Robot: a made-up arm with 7 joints. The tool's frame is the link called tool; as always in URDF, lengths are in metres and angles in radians. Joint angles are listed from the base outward. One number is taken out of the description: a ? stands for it. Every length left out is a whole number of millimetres.
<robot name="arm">
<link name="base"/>
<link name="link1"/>
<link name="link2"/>
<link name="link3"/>
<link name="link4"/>
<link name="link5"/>
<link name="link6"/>
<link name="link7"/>
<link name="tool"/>
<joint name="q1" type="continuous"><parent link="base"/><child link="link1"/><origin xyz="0.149 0.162 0.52" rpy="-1.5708 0 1.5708"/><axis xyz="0 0 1"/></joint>
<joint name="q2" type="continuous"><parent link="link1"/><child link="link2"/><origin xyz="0.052 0.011 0" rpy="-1.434 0.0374 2.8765"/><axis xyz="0 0 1"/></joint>
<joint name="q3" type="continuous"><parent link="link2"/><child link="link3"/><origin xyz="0.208 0.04 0" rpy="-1.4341 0.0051 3.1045"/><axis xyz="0 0 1"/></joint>
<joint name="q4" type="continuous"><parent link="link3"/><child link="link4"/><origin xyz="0.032 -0.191 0" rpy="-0.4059 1.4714 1.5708"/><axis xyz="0 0 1"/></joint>
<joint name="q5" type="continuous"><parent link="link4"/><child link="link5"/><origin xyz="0.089 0.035 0" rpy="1.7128 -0.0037 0.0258"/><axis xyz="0 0 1"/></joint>
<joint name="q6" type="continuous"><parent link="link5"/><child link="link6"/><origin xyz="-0.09 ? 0" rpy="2.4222 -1.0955 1.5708"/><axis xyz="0 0 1"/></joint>
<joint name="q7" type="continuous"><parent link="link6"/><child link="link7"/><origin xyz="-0.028 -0.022 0" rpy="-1.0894 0.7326 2.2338"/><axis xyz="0 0 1"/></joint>
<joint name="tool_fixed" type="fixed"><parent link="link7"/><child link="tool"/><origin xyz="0.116 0.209 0" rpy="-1.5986 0.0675 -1.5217"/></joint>
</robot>
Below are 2 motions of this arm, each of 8 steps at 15 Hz.
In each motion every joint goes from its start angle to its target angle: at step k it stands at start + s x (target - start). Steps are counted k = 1, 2, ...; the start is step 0. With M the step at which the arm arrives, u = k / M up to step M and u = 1 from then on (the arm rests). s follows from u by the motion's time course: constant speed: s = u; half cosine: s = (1 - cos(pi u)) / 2; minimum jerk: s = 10 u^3 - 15 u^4 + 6 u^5.
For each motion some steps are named. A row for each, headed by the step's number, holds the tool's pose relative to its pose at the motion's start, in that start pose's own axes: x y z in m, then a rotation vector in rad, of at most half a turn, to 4 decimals.
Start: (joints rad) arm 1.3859 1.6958 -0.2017 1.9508 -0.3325 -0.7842 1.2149
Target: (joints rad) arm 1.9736 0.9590 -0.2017 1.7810 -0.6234 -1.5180 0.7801
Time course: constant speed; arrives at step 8
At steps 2, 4, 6, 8:
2: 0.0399 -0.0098 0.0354 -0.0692 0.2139 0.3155
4: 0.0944 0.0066 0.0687 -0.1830 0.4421 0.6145
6: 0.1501 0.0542 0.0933 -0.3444 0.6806 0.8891
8: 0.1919 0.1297 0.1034 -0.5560 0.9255 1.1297

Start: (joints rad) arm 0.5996 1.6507 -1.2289 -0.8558 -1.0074 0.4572 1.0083
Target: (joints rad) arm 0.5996 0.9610 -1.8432 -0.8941 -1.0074 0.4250 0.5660
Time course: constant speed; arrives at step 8
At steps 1, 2, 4, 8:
1: -0.0078 0.0057 0.0329 0.0173 -0.0635 -0.0080
2: -0.0201 0.0099 0.0652 0.0413 -0.1265 -0.0140
4: -0.0571 0.0130 0.1250 0.1080 -0.2497 -0.0174
8: -0.1697 -0.0086 0.2101 0.3056 -0.4782 0.0251

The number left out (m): -0.189
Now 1 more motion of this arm.
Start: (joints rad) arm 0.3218 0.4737 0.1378 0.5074 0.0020 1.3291 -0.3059
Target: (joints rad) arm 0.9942 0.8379 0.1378 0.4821 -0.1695 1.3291 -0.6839
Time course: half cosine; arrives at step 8
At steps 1, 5, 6, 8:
1: -0.0049 0.0010 -0.0011 -0.0100 0.0126 0.0319
5: -0.0614 0.0248 -0.0295 -0.2748 0.2935 0.5274
6: -0.0694 0.0354 -0.0407 -0.3667 0.3794 0.6301
8: -0.0756 0.0470 -0.0533 -0.4578 0.4615 0.7140

